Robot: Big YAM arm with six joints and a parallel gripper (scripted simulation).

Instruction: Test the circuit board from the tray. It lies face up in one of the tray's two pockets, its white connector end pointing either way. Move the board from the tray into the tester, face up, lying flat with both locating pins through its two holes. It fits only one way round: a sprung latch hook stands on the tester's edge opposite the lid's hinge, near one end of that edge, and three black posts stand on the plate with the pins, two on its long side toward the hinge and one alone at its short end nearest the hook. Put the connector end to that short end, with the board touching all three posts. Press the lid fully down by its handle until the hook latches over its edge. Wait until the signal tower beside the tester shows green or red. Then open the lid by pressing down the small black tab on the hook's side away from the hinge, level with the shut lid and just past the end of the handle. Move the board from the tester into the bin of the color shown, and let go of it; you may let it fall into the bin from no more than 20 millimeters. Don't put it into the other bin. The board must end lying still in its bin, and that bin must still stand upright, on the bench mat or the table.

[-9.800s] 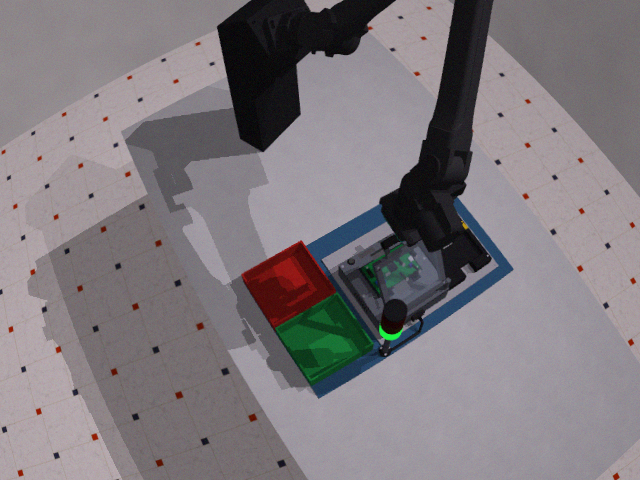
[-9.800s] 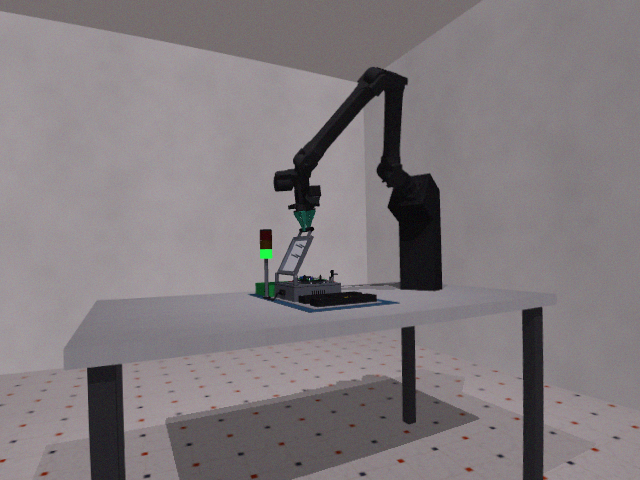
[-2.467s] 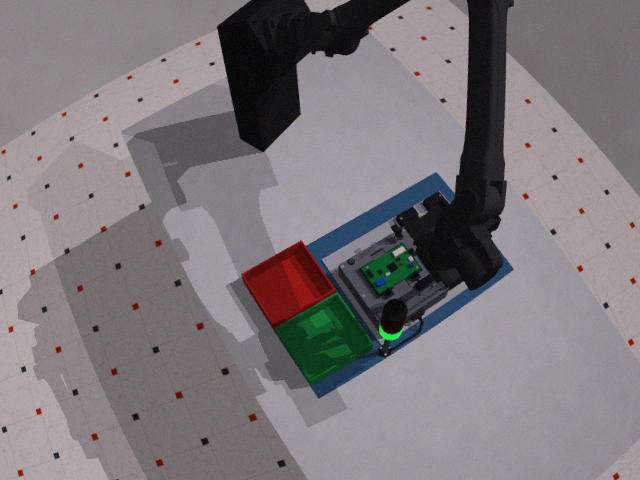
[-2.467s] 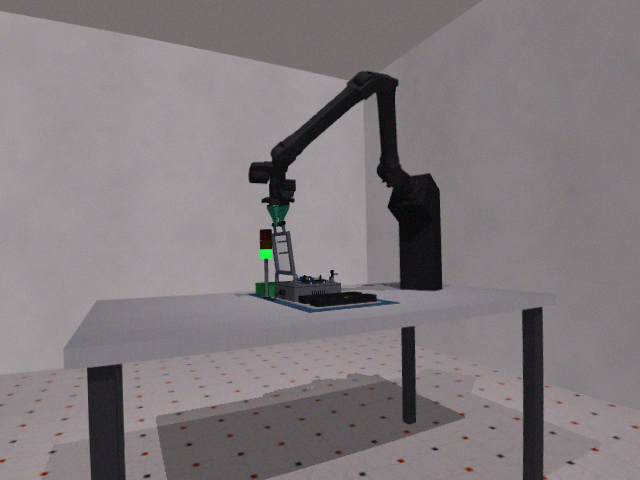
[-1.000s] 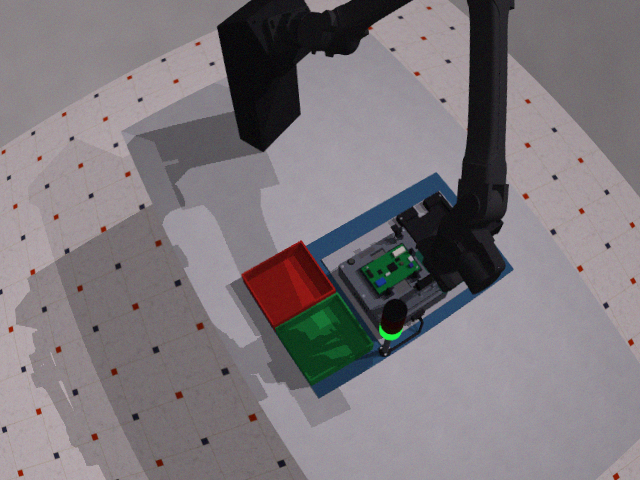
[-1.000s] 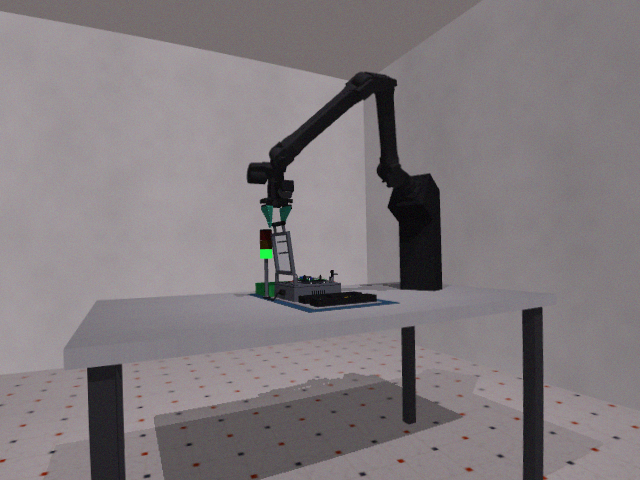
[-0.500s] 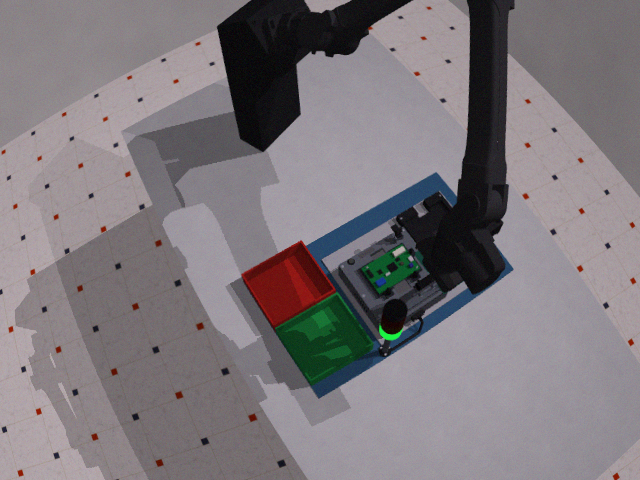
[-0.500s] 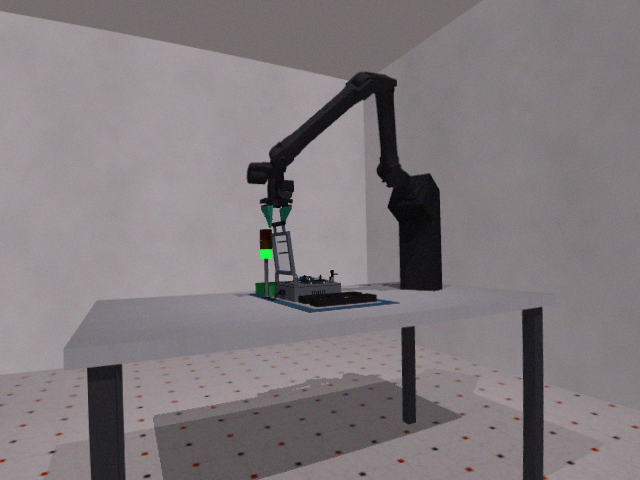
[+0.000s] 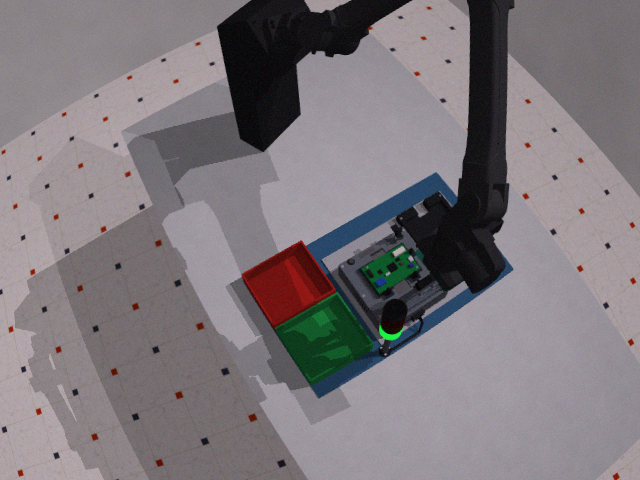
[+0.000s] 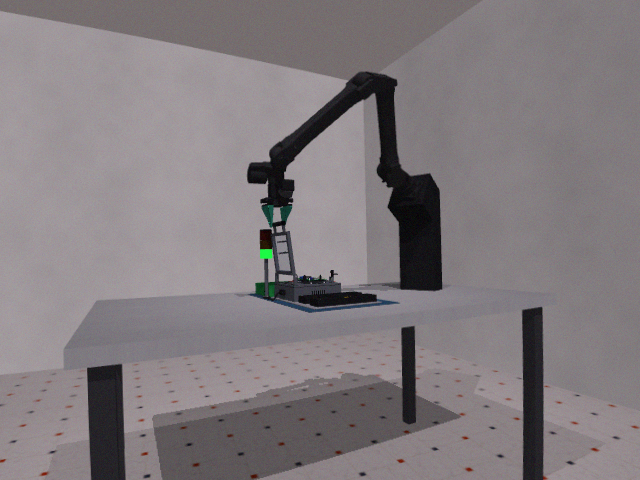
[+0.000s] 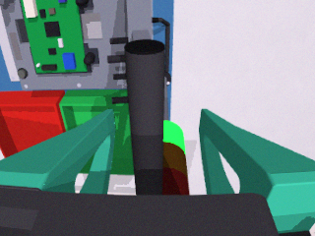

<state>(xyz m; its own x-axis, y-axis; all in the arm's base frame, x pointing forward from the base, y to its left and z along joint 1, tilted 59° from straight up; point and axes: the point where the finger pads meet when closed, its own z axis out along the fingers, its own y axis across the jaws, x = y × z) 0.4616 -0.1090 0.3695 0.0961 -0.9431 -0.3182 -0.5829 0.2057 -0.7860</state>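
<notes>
My gripper is now 19 cm above the green circuit board, 13 cm past it and 2 cm to the left of it. From my hand the other things lie so: latch hook 20 cm behind, 18 cm below, 2 cm to the left; then tester lid 8 cm below, 2 cm behind; then tester plate 20 cm below, 12 cm behind, 2 cm to the right.
</notes>
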